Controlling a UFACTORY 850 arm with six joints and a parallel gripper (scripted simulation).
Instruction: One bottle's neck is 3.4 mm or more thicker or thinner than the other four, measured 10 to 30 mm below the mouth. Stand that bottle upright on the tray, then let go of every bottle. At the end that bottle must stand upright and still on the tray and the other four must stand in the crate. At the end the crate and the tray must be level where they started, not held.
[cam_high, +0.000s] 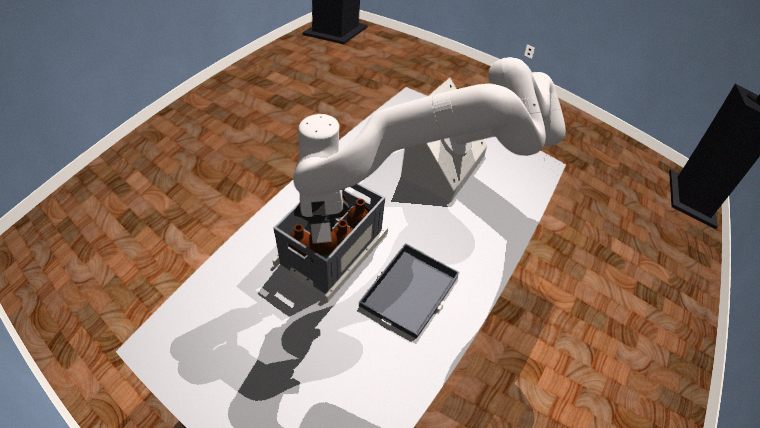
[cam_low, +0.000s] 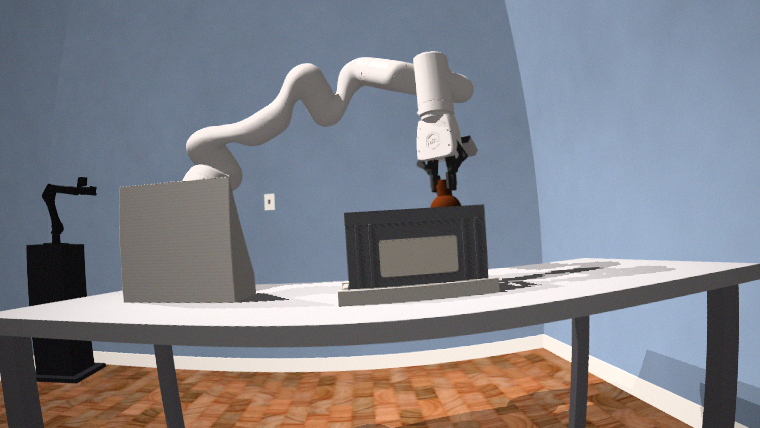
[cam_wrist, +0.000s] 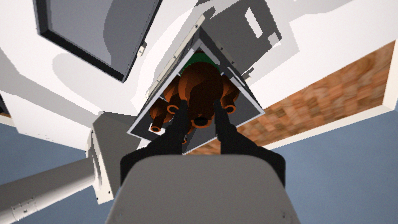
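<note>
My gripper is now 70 mm above the bottle. Round my hand: dark grey crate 160 mm below, 90 mm behind, 30 mm to the right; dark tray 240 mm to the left, 230 mm below, 70 mm behind.
</note>
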